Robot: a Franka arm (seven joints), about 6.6 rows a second.
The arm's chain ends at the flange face. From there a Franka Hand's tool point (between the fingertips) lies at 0.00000 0.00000 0.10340 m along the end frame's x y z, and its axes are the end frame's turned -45 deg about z.
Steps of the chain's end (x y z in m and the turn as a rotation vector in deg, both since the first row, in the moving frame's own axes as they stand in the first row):
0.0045, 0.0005, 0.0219, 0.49, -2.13, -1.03
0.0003, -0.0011, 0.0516, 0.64, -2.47, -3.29
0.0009, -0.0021, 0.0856, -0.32, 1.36, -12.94
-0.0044, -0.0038, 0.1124, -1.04, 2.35, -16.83
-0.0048, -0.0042, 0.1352, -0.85, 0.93, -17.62
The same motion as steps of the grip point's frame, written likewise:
0.0007, 0.0002, 0.0218, 1.85, -1.16, -1.03
-0.0015, -0.0045, 0.0515, 2.20, -1.29, -3.29
0.0037, 0.0011, 0.0856, -1.19, 0.74, -12.94
0.0019, -0.0018, 0.1123, -2.40, 0.93, -16.83
0.0000, -0.0041, 0.1352, -1.26, 0.06, -17.62

